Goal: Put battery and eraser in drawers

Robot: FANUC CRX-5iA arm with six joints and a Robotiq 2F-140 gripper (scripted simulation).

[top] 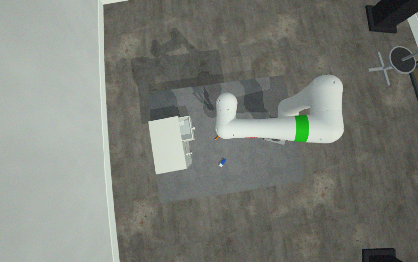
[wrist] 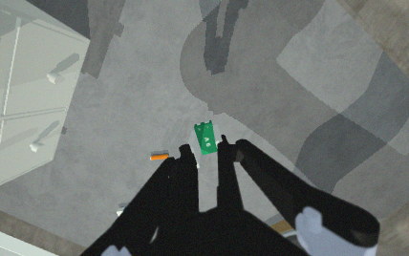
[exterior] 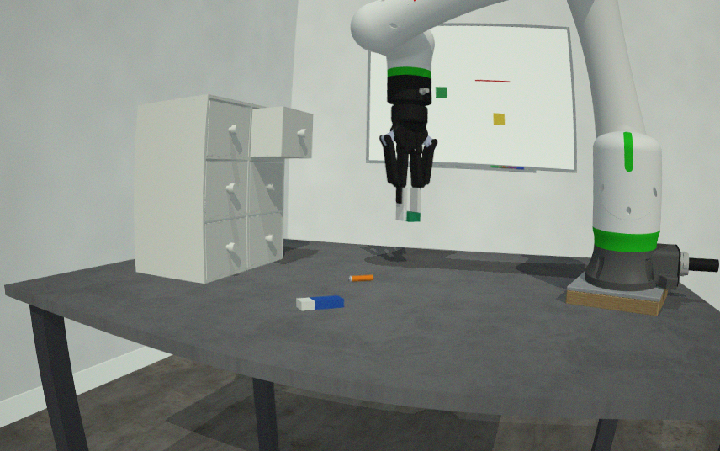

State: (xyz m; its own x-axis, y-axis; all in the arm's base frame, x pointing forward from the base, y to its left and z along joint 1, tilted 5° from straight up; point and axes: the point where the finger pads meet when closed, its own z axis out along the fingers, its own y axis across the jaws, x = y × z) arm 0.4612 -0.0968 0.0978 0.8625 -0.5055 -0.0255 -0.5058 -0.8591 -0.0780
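Right now my hand is 150 mm to the right of the orange cylinder, 130 mm above it and 20 mm short of it. Round my hand: eraser 350 mm to the left, 130 mm below, 30 mm behind; green nine-volt battery 20 mm below, 10 mm ahead.
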